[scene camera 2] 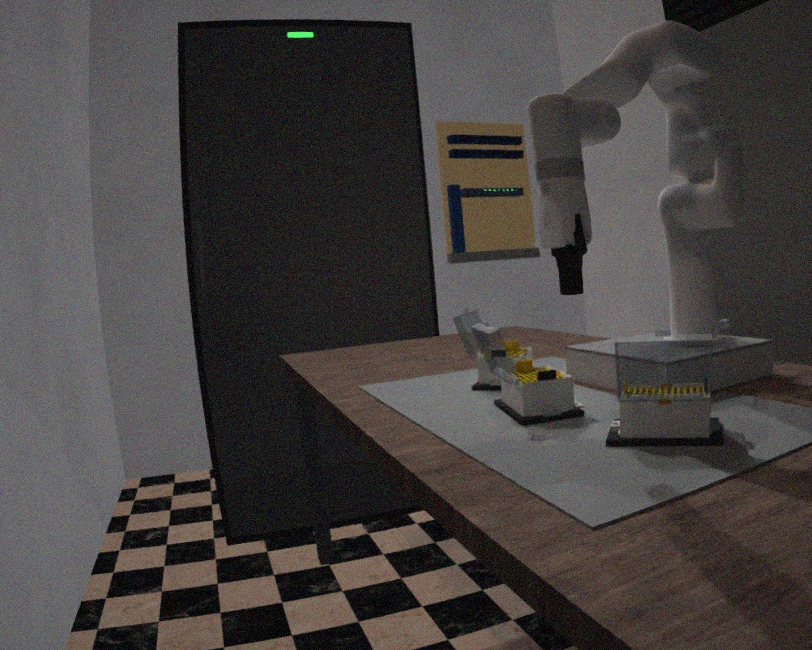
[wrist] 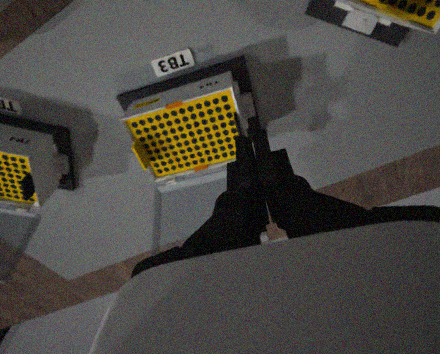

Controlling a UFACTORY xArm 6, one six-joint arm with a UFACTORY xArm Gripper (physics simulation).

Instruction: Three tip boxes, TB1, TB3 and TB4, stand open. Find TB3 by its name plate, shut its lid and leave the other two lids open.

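Places are measured from the arm's base along level axes (x up, y ahead, z left), in millimetres.
Pixels of known places: gripper, fingertip midpoint: (scene camera 2: 572,294) (wrist: 256,155).
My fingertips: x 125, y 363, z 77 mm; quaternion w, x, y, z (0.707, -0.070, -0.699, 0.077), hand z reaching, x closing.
Note:
Behind a point stands the place of what it marks.
TB3's name plate (wrist: 173,62) {z 14, x -62, y 322 mm} lies beside the middle box (wrist: 185,135) {z -4, x -7, y 383 mm} in the wrist view, a grey box with a yellow tip rack. Its clear lid (wrist: 190,210) {z -39, x 30, y 451 mm} stands open on the side away from the plate, partly hidden by my fingers. A second open box (wrist: 15,175) {z -215, x -7, y 325 mm} is at the left; its plate (wrist: 10,105) {z -190, x -62, y 262 mm} is cut off. A third (wrist: 410,10) {z 220, x -7, y 381 mm} is cut off at the upper right. In the scene view, three open boxes (scene camera 2: 493,371) {z -47, x 3, y 441 mm} (scene camera 2: 538,396) {z 52, x -27, y 418 mm} (scene camera 2: 665,416) {z 278, x -27, y 366 mm} show; their plates are unreadable. My gripper (scene camera 2: 571,292) {z 77, x 125, y 363 mm} (wrist: 256,155) {z 77, x 125, y 363 mm} is shut and empty, high above the boxes.
The boxes stand on dark bases on a grey mat (scene camera 2: 474,433) {z 49, x -64, y 531 mm} on a wooden table (scene camera 2: 406,447) {z 42, x -67, y 635 mm}. The arm's pale base block (scene camera 2: 738,362) {z 124, x -28, y 10 mm} is behind the near box. A near box lid (scene camera 2: 629,362) {z 271, x 51, y 423 mm} rises upright; another lid (scene camera 2: 467,328) {z -296, x 49, y 361 mm} leans at the far end.

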